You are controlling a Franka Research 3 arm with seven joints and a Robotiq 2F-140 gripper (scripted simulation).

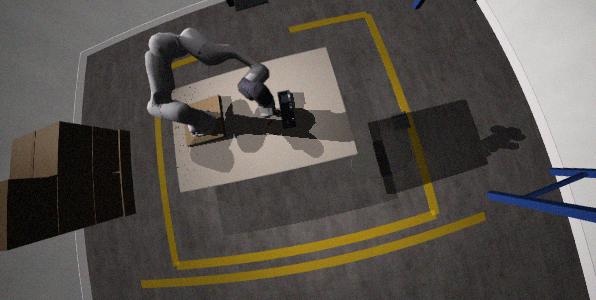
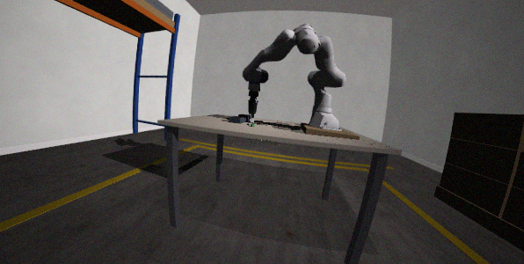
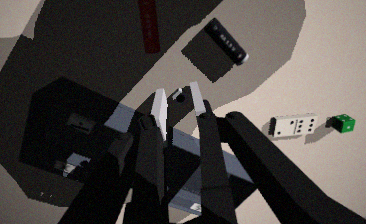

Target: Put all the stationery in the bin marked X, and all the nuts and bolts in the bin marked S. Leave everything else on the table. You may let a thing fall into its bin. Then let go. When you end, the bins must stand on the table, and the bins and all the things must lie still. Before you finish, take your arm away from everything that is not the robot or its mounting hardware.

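My gripper is now 30 mm above the grey nut. Also, from my hand: black cylinder (70 mm behind, 20 mm to the left, 30 mm below); bin (80 mm ahead, 10 mm below); red cylinder (60 mm behind, 50 mm to the right, 30 mm below).
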